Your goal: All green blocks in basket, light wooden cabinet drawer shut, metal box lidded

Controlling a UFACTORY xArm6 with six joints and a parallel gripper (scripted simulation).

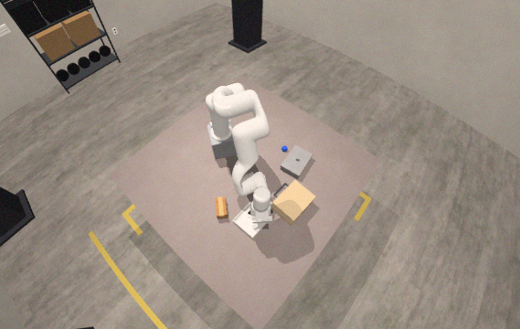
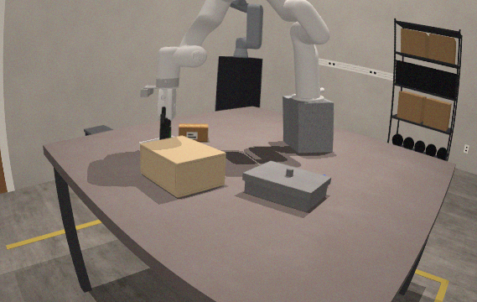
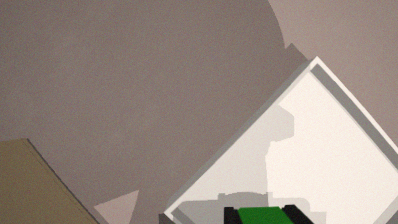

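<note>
My gripper is now 3 cm past the white basket, 3 cm to the left of it and 6 cm above it. From my hand the other things lie so: metal box: 7 cm behind, 43 cm to the left, 5 cm below; then light wooden cabinet: 7 cm ahead, 19 cm to the left, 3 cm below; then grey metal lid: 7 cm behind, 43 cm to the left, 3 cm below.
</note>
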